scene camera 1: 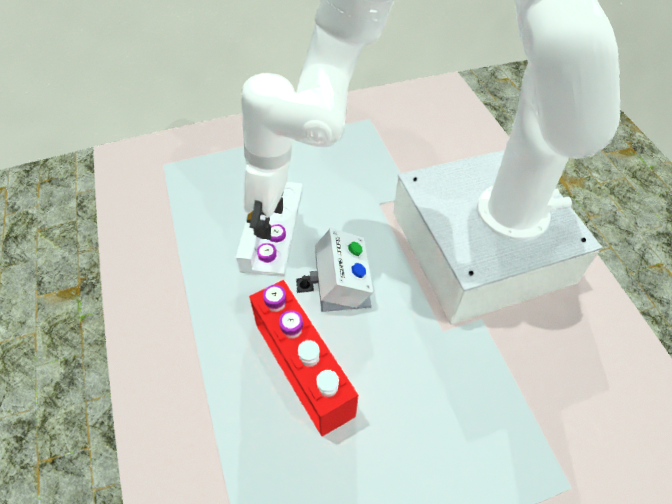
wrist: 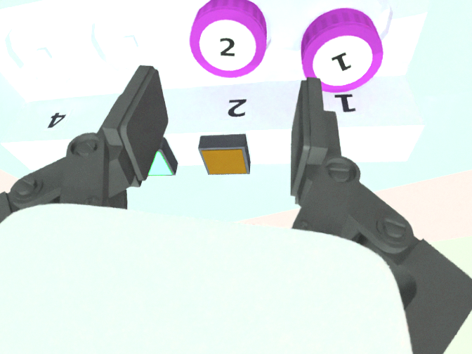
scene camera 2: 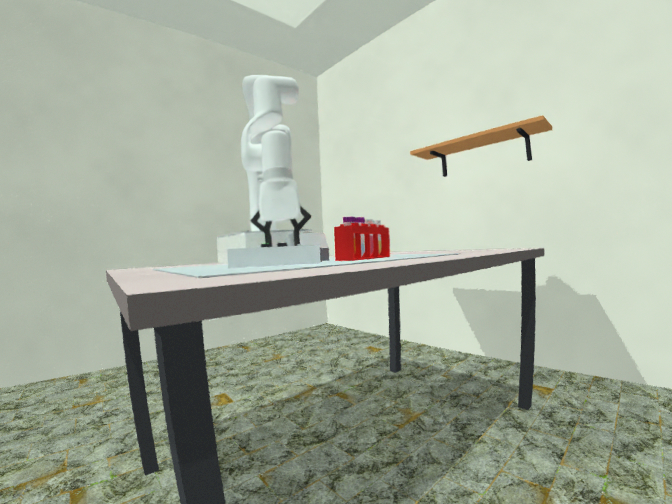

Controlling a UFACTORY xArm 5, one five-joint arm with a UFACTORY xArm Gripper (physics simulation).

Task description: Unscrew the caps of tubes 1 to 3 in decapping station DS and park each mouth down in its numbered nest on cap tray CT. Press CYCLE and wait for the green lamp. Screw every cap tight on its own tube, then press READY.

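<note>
My gripper (scene camera 1: 270,219) (scene camera 2: 281,244) (wrist: 229,99) is open and empty, low at the white cap tray (scene camera 1: 244,263) (scene camera 2: 274,257) (wrist: 190,100). Purple cap 1 (scene camera 1: 266,252) (wrist: 342,60) and purple cap 2 (scene camera 1: 276,232) (wrist: 228,47) sit on the tray, beyond the fingertips in the wrist view. The tray's number 3 is hidden there by the left finger. The red rack (scene camera 1: 339,416) (scene camera 2: 344,244) holds two tubes with purple caps, 4 (scene camera 1: 274,296) and apparently 3 (scene camera 1: 290,322), and two white-topped tubes (scene camera 1: 308,351) (scene camera 1: 327,381).
A grey box (scene camera 1: 328,254) with a green button (scene camera 1: 355,248) and a blue button (scene camera 1: 358,270) stands right of the tray, with a small black fixture (scene camera 1: 304,283) beside it. An orange square (wrist: 225,161) and a cyan triangle (wrist: 161,166) show at the tray's edge.
</note>
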